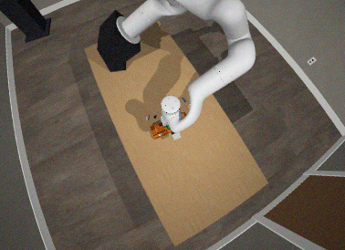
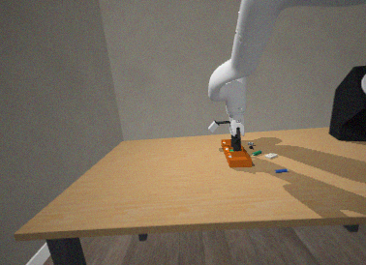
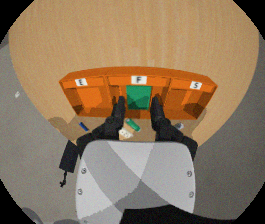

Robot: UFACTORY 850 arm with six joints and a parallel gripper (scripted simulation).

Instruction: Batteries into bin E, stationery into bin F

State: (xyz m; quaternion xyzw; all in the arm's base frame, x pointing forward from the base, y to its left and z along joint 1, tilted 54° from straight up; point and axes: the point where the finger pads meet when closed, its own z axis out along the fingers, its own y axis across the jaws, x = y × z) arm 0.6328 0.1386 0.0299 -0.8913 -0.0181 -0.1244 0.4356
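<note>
Now: the orange bin tray 1 cm ahead of my hand and 3 cm below it. Round my hand: small black thing 8 cm behind, 8 cm to the right, 4 cm below; green block 3 cm below; green battery 9 cm behind, 1 cm to the right, 4 cm below.
</note>
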